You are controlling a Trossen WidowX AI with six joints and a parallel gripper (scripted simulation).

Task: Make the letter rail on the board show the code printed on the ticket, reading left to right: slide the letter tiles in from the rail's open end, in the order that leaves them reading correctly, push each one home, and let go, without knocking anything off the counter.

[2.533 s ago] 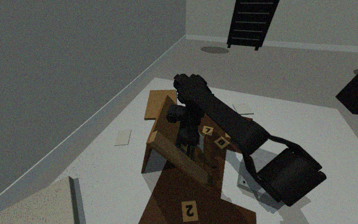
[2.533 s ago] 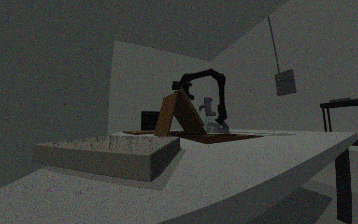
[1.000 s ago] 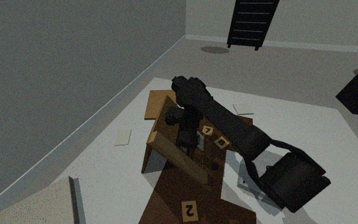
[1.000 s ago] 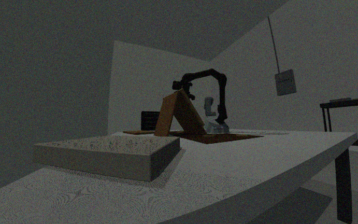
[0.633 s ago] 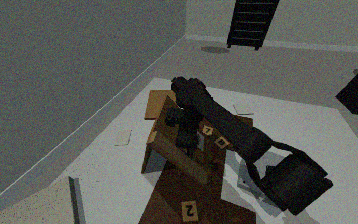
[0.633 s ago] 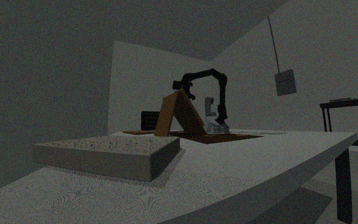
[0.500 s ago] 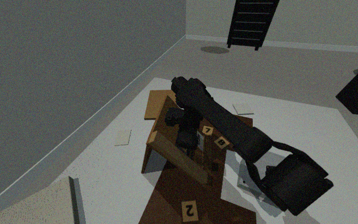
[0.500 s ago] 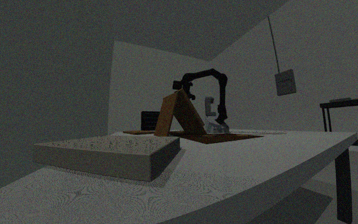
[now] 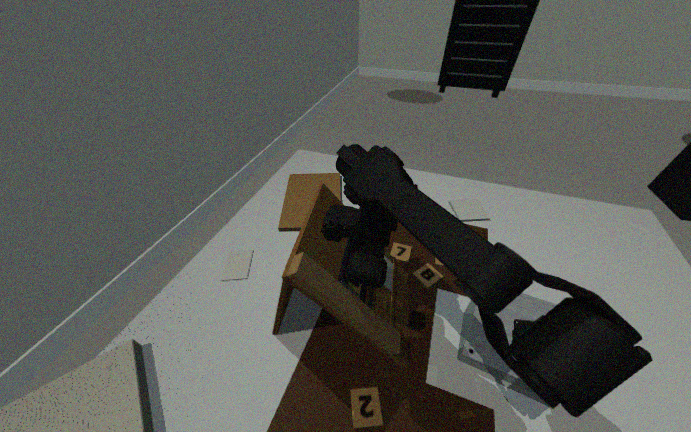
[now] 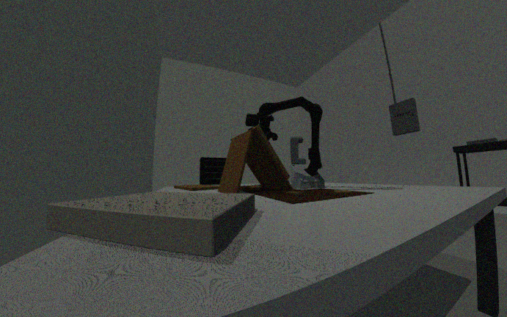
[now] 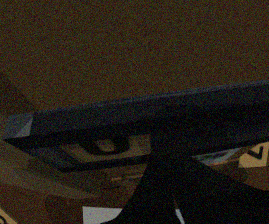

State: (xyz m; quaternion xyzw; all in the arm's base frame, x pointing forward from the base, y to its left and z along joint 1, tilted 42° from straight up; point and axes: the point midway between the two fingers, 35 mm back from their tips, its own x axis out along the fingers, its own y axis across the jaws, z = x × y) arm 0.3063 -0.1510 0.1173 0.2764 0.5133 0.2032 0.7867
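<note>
Now: gripper tip 90 mm above the white ticket, 60 mm to the left of it and 50 mm past it. The rest, counted from my gripper tip: brown mat 180 mm below, 140 mm behind, 10 mm to the left; flat tan panel 380 mm to the right, 240 mm ahead, 180 mm below.
</note>
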